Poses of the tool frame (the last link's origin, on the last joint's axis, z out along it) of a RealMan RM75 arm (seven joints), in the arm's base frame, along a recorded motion.
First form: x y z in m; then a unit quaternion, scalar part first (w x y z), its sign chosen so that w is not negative.
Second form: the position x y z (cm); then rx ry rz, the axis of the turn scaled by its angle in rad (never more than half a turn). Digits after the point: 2 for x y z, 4 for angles.
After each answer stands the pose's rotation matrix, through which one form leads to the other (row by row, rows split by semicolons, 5 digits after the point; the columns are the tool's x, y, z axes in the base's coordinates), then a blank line. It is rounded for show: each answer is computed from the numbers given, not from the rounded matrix.
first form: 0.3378, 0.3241, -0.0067, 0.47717, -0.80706, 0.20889, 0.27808
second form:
33.78, 32.41, -0.67, -1.9715, 0.5103, 0.6793
0.75807 -0.60256 -0.24950; -0.07179 -0.45735 0.88639; -0.64821 -0.65403 -0.38996

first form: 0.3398, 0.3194, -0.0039, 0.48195, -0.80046, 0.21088, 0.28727
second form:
33.98, 31.94, -0.39, -1.9512, 0.5140, 0.7003
0.74601 -0.61450 -0.25663; -0.06070 -0.44651 0.89272; -0.66316 -0.65040 -0.37040

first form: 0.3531, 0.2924, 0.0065, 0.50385, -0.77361, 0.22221, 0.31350
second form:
35.31, 29.24, 0.65, -1.8678, 0.5365, 0.7569
0.70468 -0.65972 -0.26113; -0.02789 -0.39351 0.91890; -0.70898 -0.64024 -0.29570

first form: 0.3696, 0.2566, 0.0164, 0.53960, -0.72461, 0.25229, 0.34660
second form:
36.96, 25.66, 1.64, -1.7228, 0.5998, 0.8240
0.63244 -0.73967 -0.23003; 0.00843 -0.29037 0.95688; -0.77456 -0.60711 -0.17741

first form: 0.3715, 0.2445, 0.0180, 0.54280, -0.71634, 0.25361, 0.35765
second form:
37.15, 24.45, 1.80, -1.7008, 0.6021, 0.8492
0.61554 -0.75160 -0.23708; 0.02492 -0.28210 0.95906; -0.78771 -0.59625 -0.15491

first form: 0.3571, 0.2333, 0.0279, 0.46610, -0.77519, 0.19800, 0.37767
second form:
35.71, 23.33, 2.79, -1.9029, 0.4860, 0.9271
0.63633 -0.65903 -0.40095; 0.04509 -0.48710 0.87218; -0.77010 -0.57307 -0.28024

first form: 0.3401, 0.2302, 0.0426, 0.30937, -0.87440, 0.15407, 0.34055
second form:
34.01, 23.02, 4.26, -2.3103, 0.4071, 0.8998
0.72058 -0.48015 -0.50023; -0.05873 -0.76110 0.64597; -0.69089 -0.43609 -0.57663

